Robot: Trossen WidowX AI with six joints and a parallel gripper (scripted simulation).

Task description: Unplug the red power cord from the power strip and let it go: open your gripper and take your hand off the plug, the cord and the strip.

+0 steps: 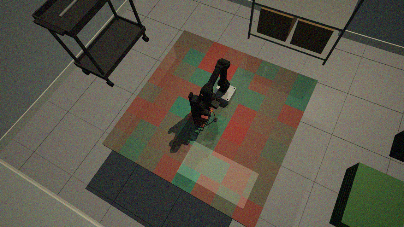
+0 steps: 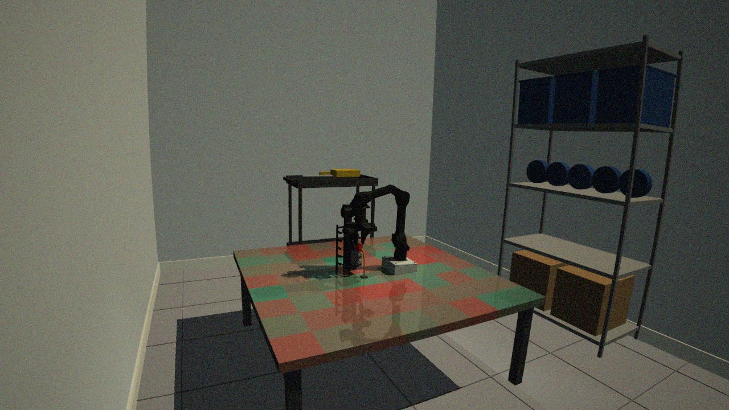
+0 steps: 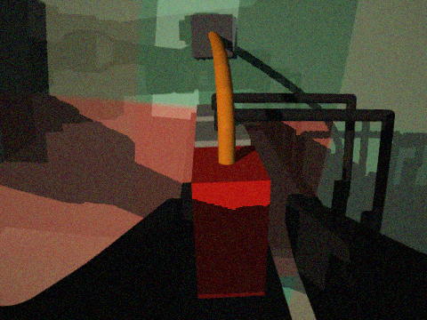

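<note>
Now: the red plug 10 mm ahead of my gripper tip, 30 mm to the right of it and 10 mm below it.
</note>
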